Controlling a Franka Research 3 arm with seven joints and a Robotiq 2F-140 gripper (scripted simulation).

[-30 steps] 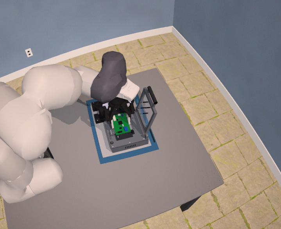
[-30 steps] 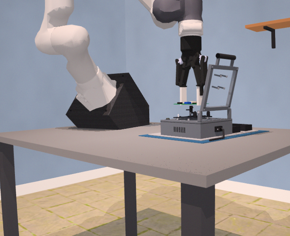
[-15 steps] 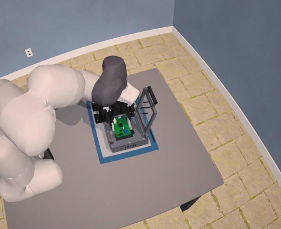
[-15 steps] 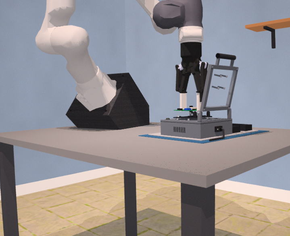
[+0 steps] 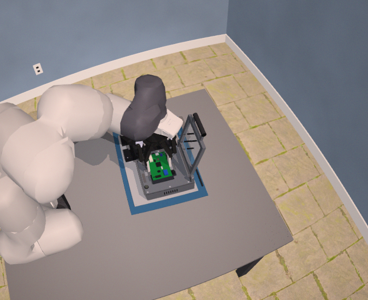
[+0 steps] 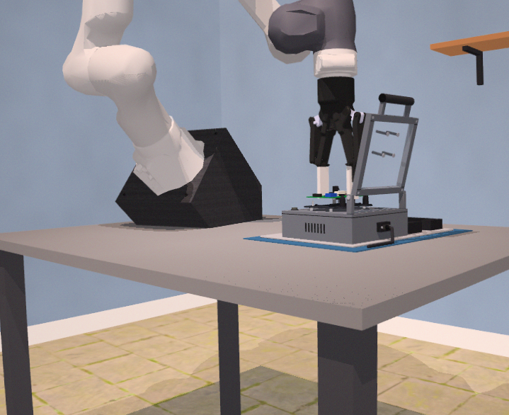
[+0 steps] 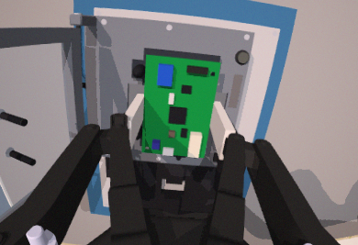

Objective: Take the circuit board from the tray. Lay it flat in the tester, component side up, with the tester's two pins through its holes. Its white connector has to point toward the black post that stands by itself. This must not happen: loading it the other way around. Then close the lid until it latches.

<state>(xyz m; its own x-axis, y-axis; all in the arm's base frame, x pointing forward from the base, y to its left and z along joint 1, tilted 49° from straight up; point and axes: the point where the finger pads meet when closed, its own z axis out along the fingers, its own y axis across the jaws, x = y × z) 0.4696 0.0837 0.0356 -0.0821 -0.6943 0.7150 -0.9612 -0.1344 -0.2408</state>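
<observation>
Now: hand 2 cm above the green circuit board. From my hand the other things lie so: black nest (1 cm ahead, 1 cm to the left, 4 cm below); tester lid (12 cm ahead, 1 cm to the right, 7 cm above).
</observation>
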